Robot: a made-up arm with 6 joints. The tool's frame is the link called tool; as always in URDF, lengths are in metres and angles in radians.
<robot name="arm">
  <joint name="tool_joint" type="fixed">
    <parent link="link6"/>
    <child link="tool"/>
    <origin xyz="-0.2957 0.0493 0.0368" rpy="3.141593 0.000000 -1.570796"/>
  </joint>
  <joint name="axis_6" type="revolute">
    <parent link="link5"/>
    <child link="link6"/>
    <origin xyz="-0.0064 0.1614 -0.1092" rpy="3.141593 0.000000 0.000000"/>
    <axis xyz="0 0 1"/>
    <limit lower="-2.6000" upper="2.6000" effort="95" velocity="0.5"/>
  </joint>
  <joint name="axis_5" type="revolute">
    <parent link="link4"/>
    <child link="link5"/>
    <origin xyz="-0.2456 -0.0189 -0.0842" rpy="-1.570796 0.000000 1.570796"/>
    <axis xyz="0 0 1"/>
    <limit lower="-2.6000" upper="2.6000" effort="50" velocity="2.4"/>
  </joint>
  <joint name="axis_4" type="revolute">
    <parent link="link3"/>
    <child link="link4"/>
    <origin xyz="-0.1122 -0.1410 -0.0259" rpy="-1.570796 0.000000 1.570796"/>
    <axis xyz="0 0 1"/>
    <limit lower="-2.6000" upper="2.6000" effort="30" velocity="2.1"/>
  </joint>
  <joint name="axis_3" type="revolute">
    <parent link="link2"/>
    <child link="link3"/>
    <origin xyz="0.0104 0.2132 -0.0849" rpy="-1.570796 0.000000 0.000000"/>
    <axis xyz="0 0 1"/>
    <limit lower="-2.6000" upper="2.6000" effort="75" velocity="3"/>
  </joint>
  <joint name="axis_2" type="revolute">
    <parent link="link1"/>
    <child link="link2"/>
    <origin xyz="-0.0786 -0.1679 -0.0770" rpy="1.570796 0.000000 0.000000"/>
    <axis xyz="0 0 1"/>
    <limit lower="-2.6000" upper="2.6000" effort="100" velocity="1.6"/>
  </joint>
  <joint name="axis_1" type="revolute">
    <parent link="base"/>
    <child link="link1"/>
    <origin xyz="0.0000 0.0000 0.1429" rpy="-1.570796 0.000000 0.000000"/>
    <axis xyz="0 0 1"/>
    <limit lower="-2.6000" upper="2.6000" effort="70" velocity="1.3"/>
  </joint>
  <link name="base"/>
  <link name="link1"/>
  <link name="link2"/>
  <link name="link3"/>
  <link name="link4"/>
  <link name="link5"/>
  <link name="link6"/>
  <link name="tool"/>
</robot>
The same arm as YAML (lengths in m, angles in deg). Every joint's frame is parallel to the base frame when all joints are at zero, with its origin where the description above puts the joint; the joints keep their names.
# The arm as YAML. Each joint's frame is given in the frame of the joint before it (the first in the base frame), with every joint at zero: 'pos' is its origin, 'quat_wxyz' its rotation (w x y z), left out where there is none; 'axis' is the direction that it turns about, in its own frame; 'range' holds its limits. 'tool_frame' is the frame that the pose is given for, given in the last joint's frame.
length_unit: m
angle_unit: deg
joints:
  - joint: axis_1
    pos: [0.0, 0.0, 0.1429]
    axis: [0.0, 1.0, 0.0]
    range: [-148.97, 148.97]
  - joint: axis_2
    pos: [-0.0786, -0.077, 0.1679]
    axis: [0.0, 0.0, 1.0]
    range: [-148.97, 148.97]
  - joint: axis_3
    pos: [0.0104, 0.2132, -0.0849]
    axis: [0.0, 1.0, 0.0]
    range: [-148.97, 148.97]
  - joint: axis_4
    pos: [-0.1122, -0.0259, 0.141]
    axis: [-1.0, 0.0, 0.0]
    range: [-148.97, 148.97]
  - joint: axis_5
    pos: [0.0842, 0.0189, 0.2456]
    axis: [0.0, 0.0, 1.0]
    range: [-148.97, 148.97]
  - joint: axis_6
    pos: [0.1614, 0.0064, -0.1092]
    axis: [0.0, 0.0, -1.0]
    range: [-148.97, 148.97]
tool_frame:
  pos: [-0.0493, 0.2957, -0.0368]
  quat_wxyz: [1.0, 0.000001, -0.000001, 0.0]

